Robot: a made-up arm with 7 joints. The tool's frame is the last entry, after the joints.
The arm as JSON. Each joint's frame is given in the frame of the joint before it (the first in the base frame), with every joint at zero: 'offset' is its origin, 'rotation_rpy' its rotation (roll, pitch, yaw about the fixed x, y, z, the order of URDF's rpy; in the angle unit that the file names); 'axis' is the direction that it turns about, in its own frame. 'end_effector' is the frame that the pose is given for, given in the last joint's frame.
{
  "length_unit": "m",
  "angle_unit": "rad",
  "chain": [
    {
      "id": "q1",
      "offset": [
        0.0,
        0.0,
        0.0
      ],
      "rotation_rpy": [
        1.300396,
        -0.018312,
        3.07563
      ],
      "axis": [
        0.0,
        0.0,
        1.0
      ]
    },
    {
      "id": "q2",
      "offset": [
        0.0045,
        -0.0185,
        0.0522
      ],
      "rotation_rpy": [
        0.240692,
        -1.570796,
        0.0
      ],
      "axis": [
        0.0,
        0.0,
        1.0
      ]
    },
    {
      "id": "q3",
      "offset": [
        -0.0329,
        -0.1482,
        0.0
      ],
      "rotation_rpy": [
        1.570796,
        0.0,
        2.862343
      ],
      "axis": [
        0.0,
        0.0,
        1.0
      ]
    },
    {
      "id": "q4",
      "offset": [
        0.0,
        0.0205,
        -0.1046
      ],
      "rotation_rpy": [
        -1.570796,
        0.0,
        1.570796
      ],
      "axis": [
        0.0,
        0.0,
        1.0
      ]
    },
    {
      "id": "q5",
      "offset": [
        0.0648,
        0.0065,
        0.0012
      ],
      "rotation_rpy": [
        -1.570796,
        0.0,
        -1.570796
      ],
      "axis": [
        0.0,
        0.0,
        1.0
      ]
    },
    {
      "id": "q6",
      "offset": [
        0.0,
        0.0,
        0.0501
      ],
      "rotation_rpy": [
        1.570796,
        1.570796,
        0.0
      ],
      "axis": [
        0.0,
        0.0,
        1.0
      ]
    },
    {
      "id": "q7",
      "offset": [
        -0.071,
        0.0,
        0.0
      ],
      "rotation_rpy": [
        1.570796,
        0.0,
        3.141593
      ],
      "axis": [
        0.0,
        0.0,
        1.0
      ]
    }
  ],
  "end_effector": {
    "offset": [
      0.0,
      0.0,
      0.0
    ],
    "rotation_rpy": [
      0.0,
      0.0,
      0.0
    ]
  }
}
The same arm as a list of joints. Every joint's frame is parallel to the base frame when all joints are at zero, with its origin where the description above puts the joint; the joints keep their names.
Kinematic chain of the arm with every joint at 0, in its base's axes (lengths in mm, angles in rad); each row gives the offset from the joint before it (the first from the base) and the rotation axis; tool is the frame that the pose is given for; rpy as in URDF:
q1: xyz 0 0 0 axis 0.068403 0.961235 0.26711
q2: xyz -0.9 55.4 -3.8 axis 0.968889 -0.0002 -0.247497
q3: xyz -37.5 9.2 -146.8 axis 0.247497 -0.0001 0.968889
q4: xyz -6 0 -106.4 axis 0.0002 1 0
q5: xyz 61.2 1.2 -22.3 axis 0.968889 -0.0002 -0.247497
q6: xyz 48.5 0 -12.4 axis 0.0002 1 0
q7: xyz 68.8 0 -17.6 axis 0.247497 -0.0001 0.968889
tool: xyz 0 0 0 rpy 0 0.2501 -0.0002

